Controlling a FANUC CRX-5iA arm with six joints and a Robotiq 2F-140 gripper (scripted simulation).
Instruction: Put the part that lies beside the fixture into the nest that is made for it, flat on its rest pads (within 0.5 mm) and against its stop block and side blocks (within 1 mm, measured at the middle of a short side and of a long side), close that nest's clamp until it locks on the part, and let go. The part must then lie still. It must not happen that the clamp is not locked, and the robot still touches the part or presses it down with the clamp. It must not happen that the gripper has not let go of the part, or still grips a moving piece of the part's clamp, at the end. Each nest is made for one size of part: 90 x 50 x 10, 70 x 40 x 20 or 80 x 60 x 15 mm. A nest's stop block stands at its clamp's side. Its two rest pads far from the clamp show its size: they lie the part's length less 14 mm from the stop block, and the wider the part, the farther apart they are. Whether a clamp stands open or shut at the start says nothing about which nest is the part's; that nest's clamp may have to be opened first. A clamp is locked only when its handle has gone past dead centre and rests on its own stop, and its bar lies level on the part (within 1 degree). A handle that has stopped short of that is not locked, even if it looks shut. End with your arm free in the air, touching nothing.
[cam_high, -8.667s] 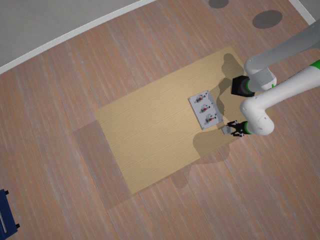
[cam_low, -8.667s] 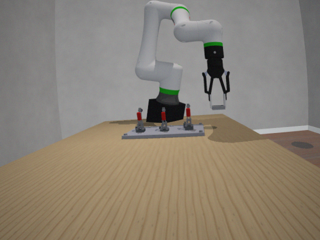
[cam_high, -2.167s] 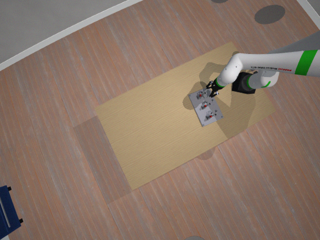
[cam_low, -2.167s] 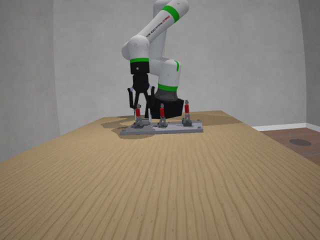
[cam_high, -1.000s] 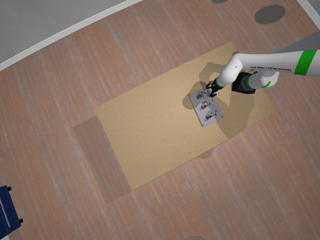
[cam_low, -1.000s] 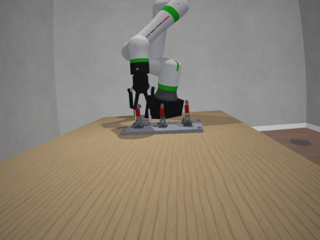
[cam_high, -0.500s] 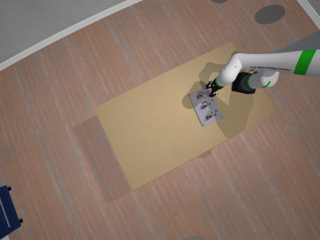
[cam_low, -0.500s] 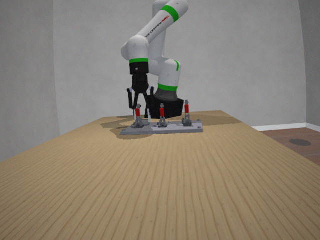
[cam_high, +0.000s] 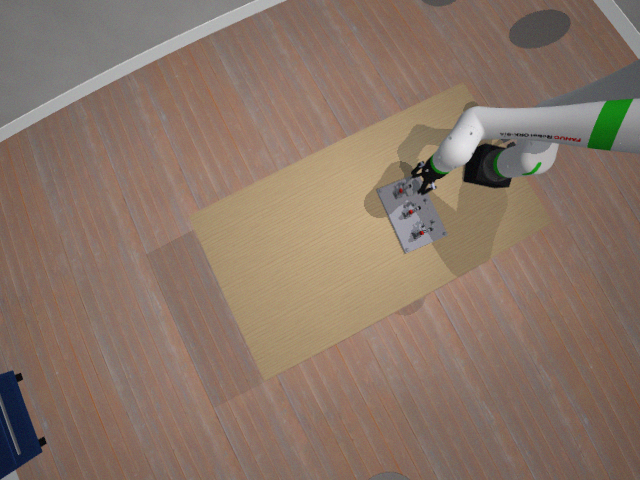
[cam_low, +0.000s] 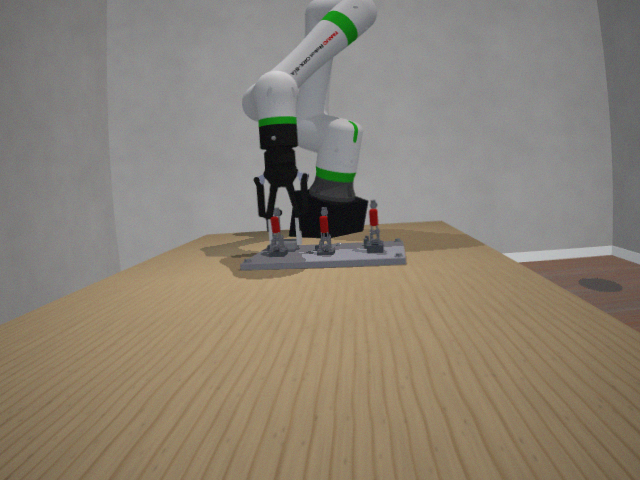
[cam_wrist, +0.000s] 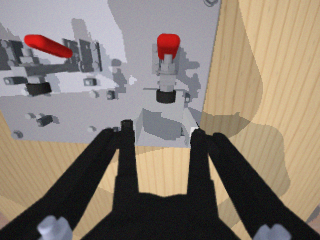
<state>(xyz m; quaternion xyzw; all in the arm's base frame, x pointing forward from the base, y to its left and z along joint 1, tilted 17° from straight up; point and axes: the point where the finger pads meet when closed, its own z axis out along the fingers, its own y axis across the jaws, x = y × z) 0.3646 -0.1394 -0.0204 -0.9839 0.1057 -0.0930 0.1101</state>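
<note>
The part lies 3 cm below my hand. The rest, counted from my hand: grey fixture plate: 7 cm ahead, 10 cm to the left, 5 cm below.
</note>
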